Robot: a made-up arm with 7 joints.
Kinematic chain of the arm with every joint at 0, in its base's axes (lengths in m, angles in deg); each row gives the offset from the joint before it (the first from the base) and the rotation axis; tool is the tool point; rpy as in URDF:
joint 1: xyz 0 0 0 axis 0.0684 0.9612 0.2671
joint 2: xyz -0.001 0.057 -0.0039 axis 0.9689 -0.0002 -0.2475
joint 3: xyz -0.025 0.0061 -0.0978 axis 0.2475 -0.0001 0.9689
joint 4: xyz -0.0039 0 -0.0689 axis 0.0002 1 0
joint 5: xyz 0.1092 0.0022 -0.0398 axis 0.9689 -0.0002 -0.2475
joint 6: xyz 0.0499 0 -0.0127 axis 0.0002 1 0
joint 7: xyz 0.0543 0 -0.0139 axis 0.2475 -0.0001 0.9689
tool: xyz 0 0 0 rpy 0 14.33 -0.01
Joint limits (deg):
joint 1: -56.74..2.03
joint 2: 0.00..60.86
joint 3: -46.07..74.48
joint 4: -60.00..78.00
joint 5: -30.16..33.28
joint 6: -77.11..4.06
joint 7: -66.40..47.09
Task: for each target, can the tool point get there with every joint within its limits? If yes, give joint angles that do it. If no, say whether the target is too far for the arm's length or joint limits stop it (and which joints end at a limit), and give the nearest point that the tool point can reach.
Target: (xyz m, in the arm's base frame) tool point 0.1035 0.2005 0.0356
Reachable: yes | joints -21.30 25.49 52.43 -32.19 -24.10 -52.82 -12.52
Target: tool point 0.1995 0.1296 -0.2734
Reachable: yes | joints -22.45 38.05 -36.25 42.50 4.22 -46.10 -50.10
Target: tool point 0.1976 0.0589 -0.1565
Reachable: yes | joints -7.15 31.71 -15.32 -11.92 16.93 -26.39 1.20
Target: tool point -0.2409 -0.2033 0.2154
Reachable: no: joint limits stop it (at a limit: joint 1, joint 2, joint 3, joint 4, joint 5) | nearest point 0.0326 -0.0403 0.0599 | short by 0.354 m
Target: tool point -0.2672 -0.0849 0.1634
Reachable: no: joint limits stop it (at a limit: joint 1, joint 2, joint 3, joint 4, joint 5) | nearest point -0.0364 0.0988 0.0966 | short by 0.302 m
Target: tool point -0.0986 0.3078 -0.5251
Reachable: no: too far | nearest point -0.0661 0.2252 -0.3535 | short by 0.193 m
